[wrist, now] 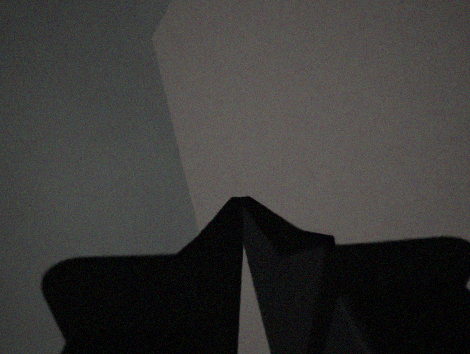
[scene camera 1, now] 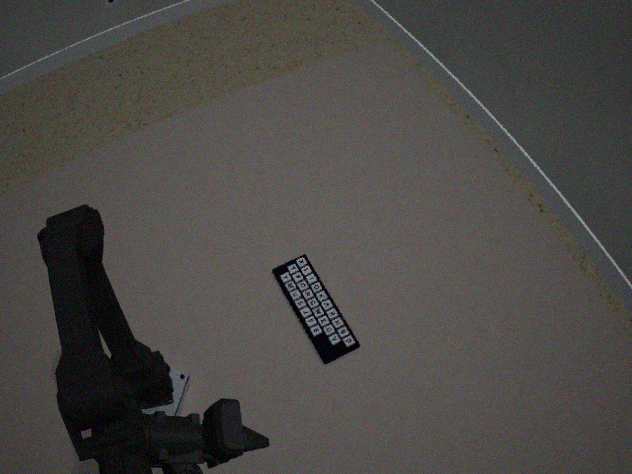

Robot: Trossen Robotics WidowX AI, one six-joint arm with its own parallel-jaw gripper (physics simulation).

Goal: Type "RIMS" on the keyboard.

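Where they show: gripper, fingertip midpoint: (wrist: 240, 206) (scene camera 1: 268, 442); arm's base, origin of the base link: (scene camera 1: 153, 390).
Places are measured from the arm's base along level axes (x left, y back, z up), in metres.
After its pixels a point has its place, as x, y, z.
A small black keyboard (scene camera 1: 331, 353) @[-0.006, -0.320, -0.016] with pale letter keys lies at a slant on the table near the middle of the scene view. Its keys stand in three rows, and their letters are small and blurred. The keyboard does not show in the wrist view. My gripper (scene camera 1: 267, 442) @[-0.181, -0.189, 0.212] (wrist: 240, 206) @[-0.181, -0.189, 0.212] is shut, with its fingertips together and nothing seen between them. In the scene view it is at the lower left of the keyboard, well apart from it.
The dark arm (scene camera 1: 84, 326) @[-0.061, -0.041, 0.396] stands at the left of the scene view. A pale plate (scene camera 1: 179, 387) @[-0.005, -0.048, -0.002] with a dark dot shows partly behind the arm. The greyish table top (scene camera 1: 433, 204) @[0.243, -0.613, -0.027] (wrist: 325, 125) @[-0.188, -0.315, -0.027] has a speckled tan border (scene camera 1: 153, 66) along its far side.
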